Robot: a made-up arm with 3 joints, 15 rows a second.
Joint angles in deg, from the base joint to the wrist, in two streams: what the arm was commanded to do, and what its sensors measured. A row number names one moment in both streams.
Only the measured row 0 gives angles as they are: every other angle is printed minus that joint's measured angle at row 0.
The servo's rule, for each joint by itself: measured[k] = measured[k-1] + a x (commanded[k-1-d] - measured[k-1]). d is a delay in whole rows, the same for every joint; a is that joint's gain. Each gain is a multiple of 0.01, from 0.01 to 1. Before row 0 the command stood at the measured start. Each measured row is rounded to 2 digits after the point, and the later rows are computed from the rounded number. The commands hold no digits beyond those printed.
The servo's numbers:
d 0
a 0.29 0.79 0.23
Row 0, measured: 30.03, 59.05, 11.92
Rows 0 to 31, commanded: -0.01, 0.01, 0.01; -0.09, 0.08, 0.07; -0.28, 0.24, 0.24; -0.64, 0.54, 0.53; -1.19, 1.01, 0.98; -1.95, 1.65, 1.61; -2.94, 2.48, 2.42; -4.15, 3.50, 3.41; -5.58, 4.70, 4.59; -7.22, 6.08, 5.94; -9.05, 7.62, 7.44; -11.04, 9.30, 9.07; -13.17, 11.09, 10.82; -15.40, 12.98, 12.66; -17.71, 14.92, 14.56; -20.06, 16.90, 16.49; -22.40, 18.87, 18.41; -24.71, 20.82, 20.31; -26.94, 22.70, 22.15; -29.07, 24.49, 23.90; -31.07, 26.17, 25.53; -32.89, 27.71, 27.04; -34.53, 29.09, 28.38; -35.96, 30.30, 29.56; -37.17, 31.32, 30.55; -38.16, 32.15, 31.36; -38.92, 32.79, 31.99; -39.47, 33.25, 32.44; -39.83, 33.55, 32.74; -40.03, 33.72, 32.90; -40.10, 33.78, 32.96; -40.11, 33.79, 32.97
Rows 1 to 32, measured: 0.00, 0.01, 0.00; -0.03, 0.07, 0.02; -0.10, 0.20, 0.07; -0.26, 0.47, 0.18; -0.53, 0.90, 0.36; -0.94, 1.49, 0.65; -1.52, 2.27, 1.06; -2.28, 3.24, 1.60; -3.24, 4.39, 2.29; -4.39, 5.73, 3.13; -5.74, 7.22, 4.12; -7.28, 8.86, 5.26; -8.99, 10.62, 6.54; -10.85, 12.48, 7.95; -12.84, 14.41, 9.47; -14.93, 16.38, 11.08; -17.10, 18.35, 12.77; -19.31, 20.30, 14.50; -21.52, 22.20, 16.26; -23.71, 24.01, 18.02; -25.84, 25.72, 19.75; -27.88, 27.29, 21.43; -29.81, 28.71, 23.03; -31.59, 29.97, 24.53; -33.21, 31.04, 25.91; -34.65, 31.92, 27.16; -35.89, 32.61, 28.27; -36.93, 33.12, 29.23; -37.77, 33.46, 30.04; -38.43, 33.67, 30.70; -38.91, 33.76, 31.22; -39.26, 33.78, 31.62
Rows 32 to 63, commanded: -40.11, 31.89, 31.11; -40.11, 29.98, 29.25; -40.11, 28.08, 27.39; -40.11, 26.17, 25.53; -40.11, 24.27, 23.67; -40.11, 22.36, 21.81; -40.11, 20.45, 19.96; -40.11, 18.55, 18.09; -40.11, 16.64, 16.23; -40.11, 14.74, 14.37; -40.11, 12.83, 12.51; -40.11, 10.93, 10.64; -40.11, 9.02, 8.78; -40.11, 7.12, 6.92; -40.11, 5.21, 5.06; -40.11, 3.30, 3.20; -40.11, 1.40, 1.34; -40.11, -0.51, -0.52; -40.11, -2.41, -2.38; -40.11, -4.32, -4.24; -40.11, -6.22, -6.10; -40.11, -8.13, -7.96; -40.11, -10.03, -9.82; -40.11, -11.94, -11.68; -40.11, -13.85, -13.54; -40.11, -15.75, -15.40; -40.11, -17.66, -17.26; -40.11, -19.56, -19.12; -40.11, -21.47, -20.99; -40.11, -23.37, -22.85; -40.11, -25.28, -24.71; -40.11, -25.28, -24.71
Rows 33 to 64, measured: -39.51, 32.29, 31.50; -39.68, 30.47, 30.98; -39.80, 28.58, 30.15; -39.89, 26.68, 29.09; -39.95, 24.78, 27.84; -40.00, 22.87, 26.45; -40.03, 20.96, 24.96; -40.05, 19.06, 23.38; -40.07, 17.15, 21.74; -40.08, 15.25, 20.04; -40.09, 13.34, 18.31; -40.10, 11.44, 16.55; -40.10, 9.53, 14.76; -40.10, 7.63, 12.96; -40.10, 5.72, 11.14; -40.10, 3.81, 9.31; -40.10, 1.91, 7.48; -40.10, 0.00, 5.64; -40.10, -1.90, 3.80; -40.10, -3.81, 1.95; -40.10, -5.71, 0.10; -40.10, -7.62, -1.75; -40.10, -9.52, -3.61; -40.10, -11.43, -5.47; -40.10, -13.34, -7.33; -40.10, -15.24, -9.19; -40.10, -17.15, -11.05; -40.10, -19.05, -12.91; -40.10, -20.96, -14.77; -40.10, -22.86, -16.63; -40.10, -24.77, -18.49; -40.10, -25.17, -19.92
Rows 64 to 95, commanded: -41.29, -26.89, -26.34; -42.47, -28.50, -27.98; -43.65, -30.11, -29.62; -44.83, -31.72, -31.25; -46.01, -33.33, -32.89; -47.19, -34.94, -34.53; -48.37, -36.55, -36.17; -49.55, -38.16, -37.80; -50.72, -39.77, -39.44; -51.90, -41.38, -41.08; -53.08, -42.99, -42.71; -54.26, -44.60, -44.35; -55.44, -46.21, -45.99; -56.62, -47.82, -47.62; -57.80, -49.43, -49.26; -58.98, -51.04, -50.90; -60.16, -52.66, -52.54; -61.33, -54.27, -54.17; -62.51, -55.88, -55.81; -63.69, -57.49, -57.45; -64.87, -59.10, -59.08; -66.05, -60.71, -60.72; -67.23, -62.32, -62.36; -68.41, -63.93, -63.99; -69.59, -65.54, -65.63; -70.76, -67.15, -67.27; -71.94, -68.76, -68.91; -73.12, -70.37, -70.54; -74.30, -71.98, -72.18; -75.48, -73.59, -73.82; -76.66, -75.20, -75.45; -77.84, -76.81, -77.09
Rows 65 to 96, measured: -40.45, -26.53, -21.40; -41.04, -28.09, -22.91; -41.80, -29.69, -24.45; -42.68, -31.29, -26.01; -43.65, -32.90, -27.59; -44.68, -34.51, -29.19; -45.75, -36.12, -30.80; -46.85, -37.73, -32.41; -47.97, -39.34, -34.03; -49.11, -40.95, -35.65; -50.26, -42.56, -37.27; -51.42, -44.17, -38.90; -52.59, -45.78, -40.53; -53.76, -47.39, -42.16; -54.93, -49.00, -43.79; -56.10, -50.61, -45.43; -57.28, -52.23, -47.07; -58.45, -53.84, -48.70; -59.63, -55.45, -50.34; -60.81, -57.06, -51.98; -61.99, -58.67, -53.61; -63.17, -60.28, -55.25; -64.35, -61.89, -56.89; -65.53, -63.50, -58.52; -66.71, -65.11, -60.16; -67.88, -66.72, -61.80; -69.06, -68.33, -63.44; -70.24, -69.94, -65.07; -71.42, -71.55, -66.71; -72.60, -73.16, -68.35; -73.78, -74.77, -69.98; -74.96, -76.38, -71.62
